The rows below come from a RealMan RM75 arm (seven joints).
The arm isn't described. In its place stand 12 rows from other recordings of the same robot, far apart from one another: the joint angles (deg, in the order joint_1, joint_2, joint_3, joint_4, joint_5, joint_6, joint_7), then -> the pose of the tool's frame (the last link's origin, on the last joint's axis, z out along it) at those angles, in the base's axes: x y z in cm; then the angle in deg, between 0 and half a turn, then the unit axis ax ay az.
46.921 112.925 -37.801 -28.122 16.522 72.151 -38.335 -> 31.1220 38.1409 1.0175 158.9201 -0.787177 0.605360 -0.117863
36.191 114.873 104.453 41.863 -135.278 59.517 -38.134 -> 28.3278 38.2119 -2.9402 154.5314 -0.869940 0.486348 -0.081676
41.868 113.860 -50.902 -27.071 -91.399 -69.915 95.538 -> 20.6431 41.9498 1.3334 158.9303 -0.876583 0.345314 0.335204
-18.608 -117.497 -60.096 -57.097 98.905 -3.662 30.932 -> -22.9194 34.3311 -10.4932 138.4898 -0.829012 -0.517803 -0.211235
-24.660 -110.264 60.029 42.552 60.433 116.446 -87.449 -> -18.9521 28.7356 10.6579 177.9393 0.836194 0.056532 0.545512
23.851 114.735 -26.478 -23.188 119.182 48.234 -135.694 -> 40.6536 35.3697 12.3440 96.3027 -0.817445 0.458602 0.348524
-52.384 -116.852 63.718 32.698 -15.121 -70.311 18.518 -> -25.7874 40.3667 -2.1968 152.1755 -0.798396 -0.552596 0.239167
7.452 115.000 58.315 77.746 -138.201 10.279 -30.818 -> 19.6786 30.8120 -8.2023 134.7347 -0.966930 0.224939 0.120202
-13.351 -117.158 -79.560 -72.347 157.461 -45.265 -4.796 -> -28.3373 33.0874 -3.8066 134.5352 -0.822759 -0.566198 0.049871
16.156 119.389 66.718 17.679 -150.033 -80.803 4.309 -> 30.8564 29.8488 1.6326 98.0835 -0.845069 0.176177 0.504796
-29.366 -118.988 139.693 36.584 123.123 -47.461 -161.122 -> -20.1130 36.1455 -8.9394 116.3019 -0.927297 -0.168947 -0.334033
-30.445 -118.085 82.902 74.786 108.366 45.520 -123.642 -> -10.3194 41.0163 1.3274 144.6689 -0.949853 -0.204559 -0.236508
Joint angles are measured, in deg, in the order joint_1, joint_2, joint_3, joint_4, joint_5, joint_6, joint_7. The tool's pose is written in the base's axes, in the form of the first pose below.
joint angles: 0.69 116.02 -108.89 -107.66 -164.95 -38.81 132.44
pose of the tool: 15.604 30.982 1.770 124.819 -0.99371 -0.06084 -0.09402
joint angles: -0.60 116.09 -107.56 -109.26 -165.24 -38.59 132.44
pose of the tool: 15.745 30.909 2.878 122.723 -0.99404 -0.05506 -0.09407
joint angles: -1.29 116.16 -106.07 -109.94 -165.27 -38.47 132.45
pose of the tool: 16.083 31.008 3.789 121.068 -0.99422 -0.04687 -0.09661
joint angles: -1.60 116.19 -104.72 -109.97 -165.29 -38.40 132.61
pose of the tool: 16.547 31.179 4.466 119.865 -0.99419 -0.03739 -0.10091
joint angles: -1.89 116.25 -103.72 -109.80 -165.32 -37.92 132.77
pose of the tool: 16.933 31.322 4.966 118.768 -0.99425 -0.02998 -0.10277
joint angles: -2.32 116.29 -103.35 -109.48 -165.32 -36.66 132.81
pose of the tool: 17.173 31.385 5.219 117.768 -0.99457 -0.02755 -0.10039
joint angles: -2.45 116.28 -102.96 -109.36 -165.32 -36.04 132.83
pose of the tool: 17.291 31.469 5.468 117.072 -0.99468 -0.02657 -0.09955
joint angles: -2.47 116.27 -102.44 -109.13 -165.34 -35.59 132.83
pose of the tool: 17.474 31.592 5.733 116.430 -0.99463 -0.02487 -0.10050
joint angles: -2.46 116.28 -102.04 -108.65 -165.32 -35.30 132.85
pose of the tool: 17.761 31.694 5.841 116.144 -0.99449 -0.02119 -0.10270
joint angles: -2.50 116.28 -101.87 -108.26 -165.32 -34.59 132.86
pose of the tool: 17.896 31.781 5.919 115.703 -0.99459 -0.02074 -0.10179
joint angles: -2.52 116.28 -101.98 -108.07 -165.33 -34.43 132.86
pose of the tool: 17.949 31.778 5.835 115.782 -0.99459 -0.02062 -0.10186
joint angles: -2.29 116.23 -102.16 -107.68 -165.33 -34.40 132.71
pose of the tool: 17.989 31.835 5.657 116.115 -0.99438 -0.02267 -0.10344
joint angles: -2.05 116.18 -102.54 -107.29 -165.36 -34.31 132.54
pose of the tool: 17.965 31.869 5.389 116.567 -0.99420 -0.02629 -0.10433
